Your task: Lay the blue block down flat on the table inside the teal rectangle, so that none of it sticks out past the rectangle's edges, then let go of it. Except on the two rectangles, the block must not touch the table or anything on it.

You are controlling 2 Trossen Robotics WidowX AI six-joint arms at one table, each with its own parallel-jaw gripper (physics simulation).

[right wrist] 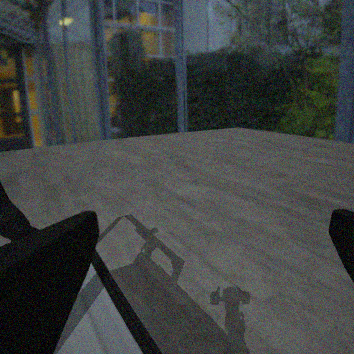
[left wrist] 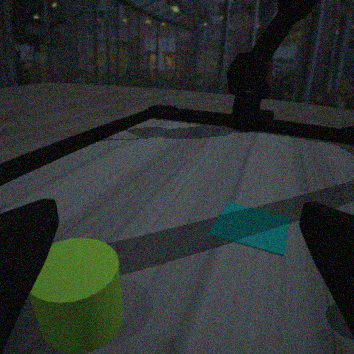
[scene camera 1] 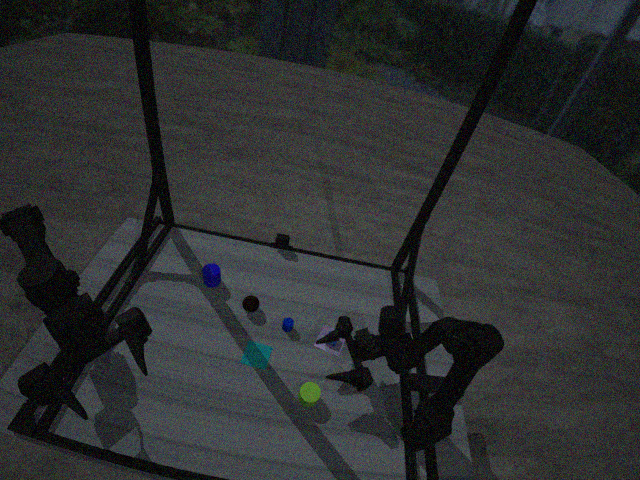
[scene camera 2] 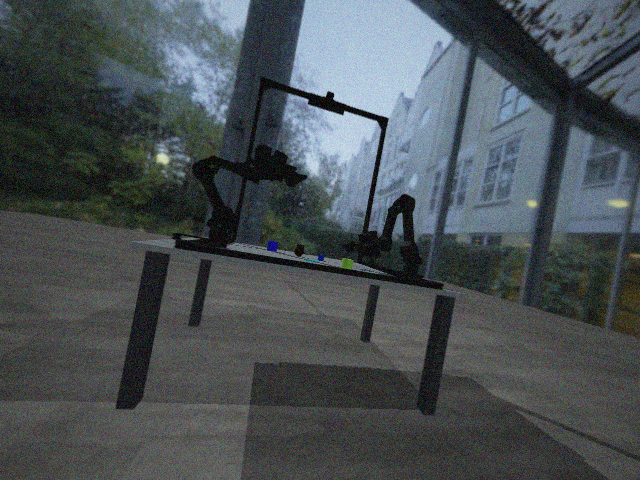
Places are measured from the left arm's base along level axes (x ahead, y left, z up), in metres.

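Pixels of known places: left gripper, fingertip midpoint: (left wrist: 181, 213) (scene camera 1: 320, 359) (scene camera 2: 347, 246); right gripper, fingertip midpoint: (right wrist: 214, 222) (scene camera 1: 117, 395) (scene camera 2: 302, 173); left arm's base, link origin: (scene camera 1: 417, 436) (scene camera 2: 409, 276); right arm's base, link origin: (left wrist: 244, 120) (scene camera 2: 216, 241).
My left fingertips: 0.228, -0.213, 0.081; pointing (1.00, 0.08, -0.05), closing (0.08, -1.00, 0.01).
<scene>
For each thing: its top centre in the pictures, then the offset to it from my left fingertips, as dx, dy, dz. "spot": a spot on its surface instead.
- blue block, top centre: (scene camera 1: 332, 337) -0.070, -0.095, -0.081
- pale lilac rectangle, surface spot: (scene camera 1: 337, 352) spot: -0.080, -0.055, -0.100
- teal rectangle, surface spot: (left wrist: 252, 227) (scene camera 1: 259, 354) (scene camera 2: 312, 260) spot: +0.142, -0.070, -0.100
- lime cylinder, top centre: (left wrist: 71, 265) (scene camera 1: 310, 391) (scene camera 2: 348, 259) +0.028, +0.060, -0.057
- small blue object, top centre: (scene camera 1: 288, 322) (scene camera 2: 321, 254) +0.053, -0.150, -0.070
- dark brown round object, top centre: (scene camera 1: 251, 299) (scene camera 2: 299, 247) +0.156, -0.223, -0.051
- larger blue cylinder, top centre: (scene camera 1: 211, 270) (scene camera 2: 273, 241) +0.275, -0.333, -0.047
The blue block (scene camera 1: 333, 344) lies on the pale lilac rectangle (scene camera 1: 337, 352), partly covered by a finger of my left gripper. The teal rectangle (scene camera 1: 257, 354) (scene camera 2: 311, 260) (left wrist: 252, 227) lies to the left in scene camera 1, crossed by a shadow band, with no block on it. My left gripper (scene camera 1: 323, 359) (left wrist: 181, 213) is open and empty, low above the table; in scene camera 1 its fingertips appear at and below the lilac rectangle. The block does not show in the left wrist view. My right gripper (scene camera 1: 116, 395) (right wrist: 214, 222) is open and empty, high at the left.
A lime cylinder (scene camera 1: 310, 392) (scene camera 2: 347, 264) (left wrist: 80, 295) stands near the left gripper. A small blue object (scene camera 1: 287, 324) (scene camera 2: 321, 257), a dark brown round object (scene camera 1: 250, 303) (scene camera 2: 299, 250) and a larger blue cylinder (scene camera 1: 211, 275) (scene camera 2: 272, 245) stand farther left. A black frame surrounds the workspace.
</scene>
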